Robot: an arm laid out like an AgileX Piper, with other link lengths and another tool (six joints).
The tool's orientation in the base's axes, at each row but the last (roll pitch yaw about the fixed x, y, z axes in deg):
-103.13, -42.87, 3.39
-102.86, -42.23, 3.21
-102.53, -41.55, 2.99
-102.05, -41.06, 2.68
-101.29, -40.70, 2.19
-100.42, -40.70, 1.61
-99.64, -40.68, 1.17
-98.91, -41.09, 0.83
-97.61, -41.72, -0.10
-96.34, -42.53, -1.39
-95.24, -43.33, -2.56
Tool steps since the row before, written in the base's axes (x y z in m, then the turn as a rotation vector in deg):
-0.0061, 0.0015, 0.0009, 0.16, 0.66, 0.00
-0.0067, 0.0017, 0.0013, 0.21, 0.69, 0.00
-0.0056, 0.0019, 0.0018, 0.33, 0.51, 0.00
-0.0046, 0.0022, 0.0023, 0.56, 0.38, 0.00
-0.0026, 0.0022, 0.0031, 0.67, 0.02, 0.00
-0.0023, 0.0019, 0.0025, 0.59, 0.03, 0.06
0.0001, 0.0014, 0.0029, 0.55, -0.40, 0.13
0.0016, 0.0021, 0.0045, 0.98, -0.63, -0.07
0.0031, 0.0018, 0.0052, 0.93, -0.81, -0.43
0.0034, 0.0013, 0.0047, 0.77, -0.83, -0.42
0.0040, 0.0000, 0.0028, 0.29, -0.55, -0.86
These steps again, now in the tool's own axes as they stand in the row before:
-0.0038, -0.0050, 0.0007, 0.15, -0.02, 0.66
-0.0040, -0.0057, 0.0008, 0.18, 0.01, 0.70
-0.0029, -0.0053, 0.0011, 0.27, 0.12, 0.53
-0.0019, -0.0051, 0.0014, 0.44, 0.30, 0.42
0.0001, -0.0044, 0.0015, 0.51, 0.43, 0.08
-0.0001, -0.0037, 0.0013, 0.49, 0.33, 0.07
0.0020, -0.0023, 0.0010, 0.50, 0.32, -0.36
0.0042, -0.0026, 0.0017, 0.69, 0.78, -0.53
0.0058, -0.0020, 0.0015, 0.41, 1.04, -0.68
0.0057, -0.0013, 0.0012, 0.30, 0.93, -0.71
0.0048, 0.0007, 0.0002, -0.36, 0.89, -0.46

